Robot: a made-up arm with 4 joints. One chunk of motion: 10 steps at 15 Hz.
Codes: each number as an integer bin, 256 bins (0 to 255) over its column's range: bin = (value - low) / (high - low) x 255, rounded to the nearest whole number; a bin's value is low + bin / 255 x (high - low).
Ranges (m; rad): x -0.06..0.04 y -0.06..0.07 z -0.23..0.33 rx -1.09..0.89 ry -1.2..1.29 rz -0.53..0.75
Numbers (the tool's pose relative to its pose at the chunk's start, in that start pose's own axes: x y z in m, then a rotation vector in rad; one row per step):
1: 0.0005 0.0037 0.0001 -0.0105 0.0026 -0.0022
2: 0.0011 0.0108 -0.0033 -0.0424 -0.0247 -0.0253
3: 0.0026 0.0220 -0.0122 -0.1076 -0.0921 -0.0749
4: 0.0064 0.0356 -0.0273 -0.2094 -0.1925 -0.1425
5: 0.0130 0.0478 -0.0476 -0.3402 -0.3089 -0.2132
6: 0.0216 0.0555 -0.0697 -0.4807 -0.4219 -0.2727
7: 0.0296 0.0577 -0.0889 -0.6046 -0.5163 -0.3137
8: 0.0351 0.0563 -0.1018 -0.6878 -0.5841 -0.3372
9: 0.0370 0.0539 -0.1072 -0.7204 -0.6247 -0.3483
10: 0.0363 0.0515 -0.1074 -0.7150 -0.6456 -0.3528
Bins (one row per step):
1: 154 125 105 139 123 105
2: 156 139 103 135 120 101
3: 160 161 99 127 113 91
4: 169 188 92 113 103 77
5: 186 211 83 97 91 63
6: 208 227 73 78 80 51
7: 228 231 64 63 70 43
8: 243 228 58 52 63 38
9: 247 223 56 48 59 36
10: 246 219 56 48 57 35

